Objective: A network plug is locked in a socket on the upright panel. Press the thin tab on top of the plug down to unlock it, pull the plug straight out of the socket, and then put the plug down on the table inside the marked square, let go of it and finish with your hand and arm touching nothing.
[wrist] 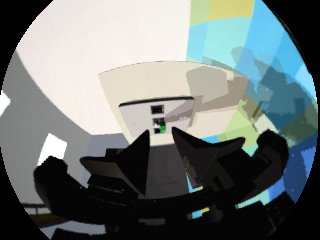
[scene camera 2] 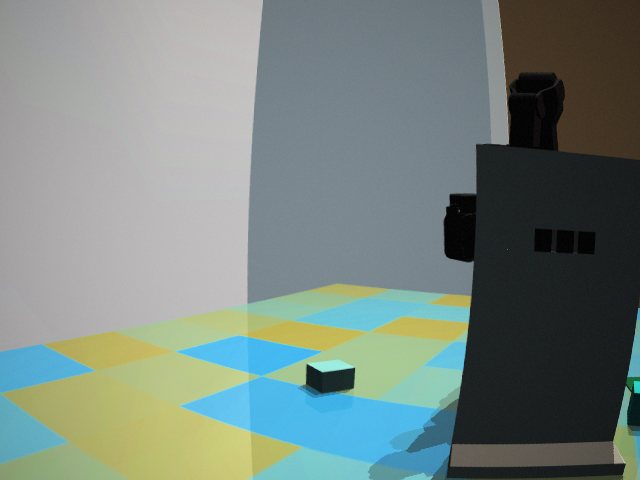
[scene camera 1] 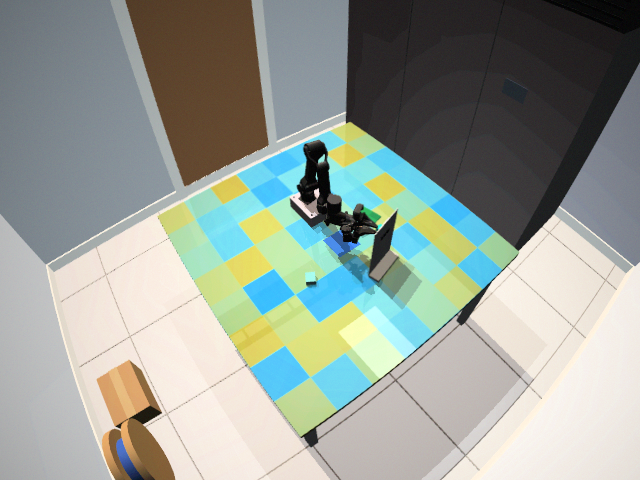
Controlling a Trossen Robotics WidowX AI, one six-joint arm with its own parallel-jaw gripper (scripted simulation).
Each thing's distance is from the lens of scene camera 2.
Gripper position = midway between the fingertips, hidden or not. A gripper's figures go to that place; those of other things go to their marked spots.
my gripper [scene camera 2: 558,240]: 0.50 m
teal block [scene camera 2: 328,376]: 0.66 m
